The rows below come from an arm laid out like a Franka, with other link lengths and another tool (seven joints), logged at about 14 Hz.
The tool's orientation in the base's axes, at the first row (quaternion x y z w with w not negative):
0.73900 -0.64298 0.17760 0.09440
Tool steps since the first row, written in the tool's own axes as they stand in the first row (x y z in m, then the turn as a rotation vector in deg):
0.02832 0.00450 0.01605 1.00 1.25 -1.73
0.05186 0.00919 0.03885 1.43 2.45 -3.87
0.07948 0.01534 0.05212 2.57 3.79 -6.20
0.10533 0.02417 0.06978 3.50 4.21 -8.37
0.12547 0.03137 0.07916 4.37 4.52 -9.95
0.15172 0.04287 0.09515 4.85 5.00 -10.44
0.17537 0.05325 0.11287 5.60 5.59 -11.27
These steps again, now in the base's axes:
0.00095 -0.03257 -0.00428 -1.36 -0.47 1.86
0.00215 -0.06327 -0.01661 -2.80 -0.27 3.89
0.00101 -0.09443 -0.01875 -4.32 -0.66 6.35
-0.00234 -0.12599 -0.02585 -4.94 -0.78 8.66
-0.00588 -0.14903 -0.02738 -5.37 -1.05 10.42
-0.01205 -0.18076 -0.03302 -5.86 -1.38 11.01
-0.01716 -0.21058 -0.04115 -6.47 -1.86 12.01

